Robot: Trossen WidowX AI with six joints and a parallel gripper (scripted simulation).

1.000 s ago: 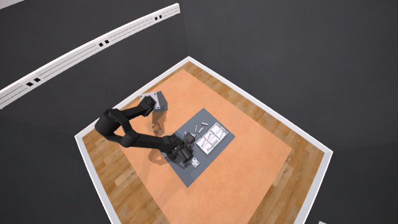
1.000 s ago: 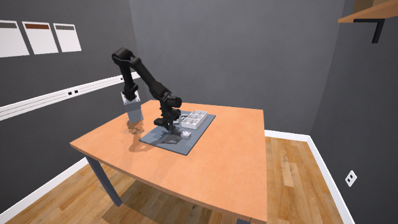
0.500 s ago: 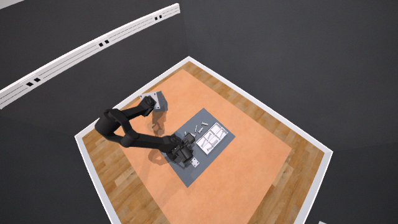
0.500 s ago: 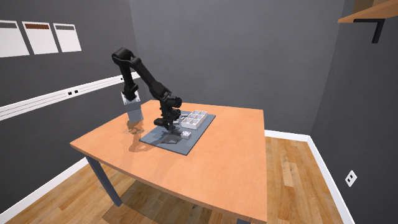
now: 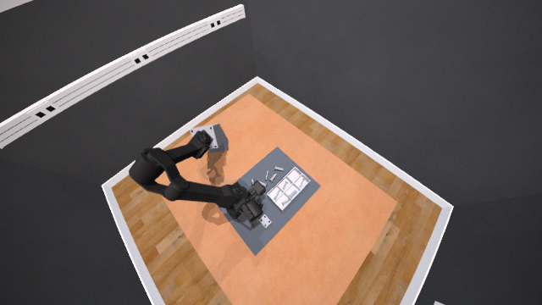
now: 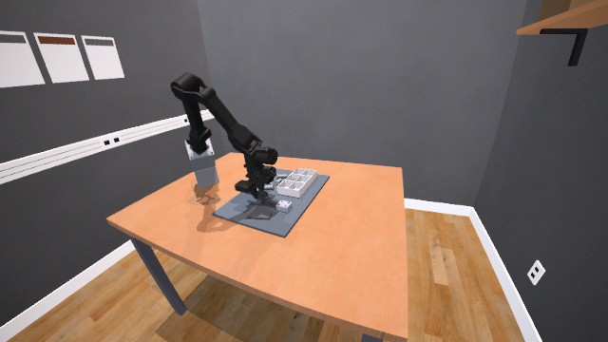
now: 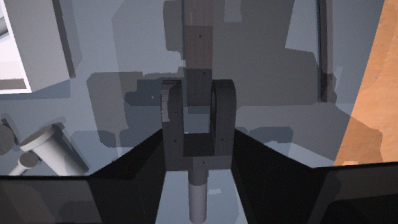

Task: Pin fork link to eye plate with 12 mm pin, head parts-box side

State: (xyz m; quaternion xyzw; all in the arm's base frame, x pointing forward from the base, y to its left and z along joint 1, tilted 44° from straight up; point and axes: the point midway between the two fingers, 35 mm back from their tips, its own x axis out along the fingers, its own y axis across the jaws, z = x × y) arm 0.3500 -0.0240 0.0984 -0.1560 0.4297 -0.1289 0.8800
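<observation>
Now: hand 3 cm above the dark fork link. Also, from my hand: grey mat 4 cm ahead, 10 cm to the left, 7 cm below; dark flat bar 4 cm ahead, 1 cm to the right, 5 cm below; thin dark bar 6 cm ahead, 9 cm to the right, 6 cm below.
</observation>
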